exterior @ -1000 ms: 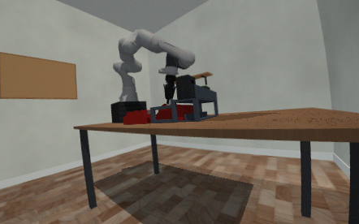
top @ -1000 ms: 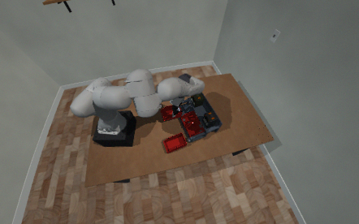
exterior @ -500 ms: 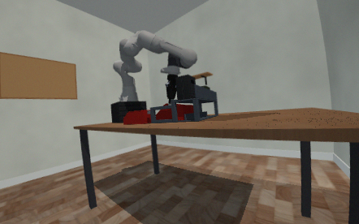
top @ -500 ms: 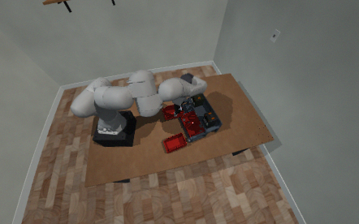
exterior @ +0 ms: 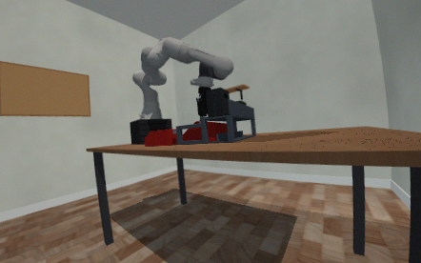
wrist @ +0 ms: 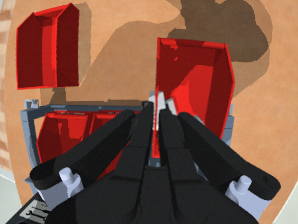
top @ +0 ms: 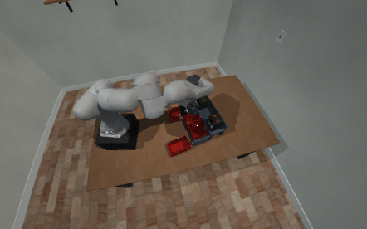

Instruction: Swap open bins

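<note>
My gripper is now 3 cm short of the grey shelf lip, 6 cm to the left of it and 10 cm above it. From my hand the other things lie so: black box (25 cm ahead, 13 cm to the right, 5 cm above).
</note>
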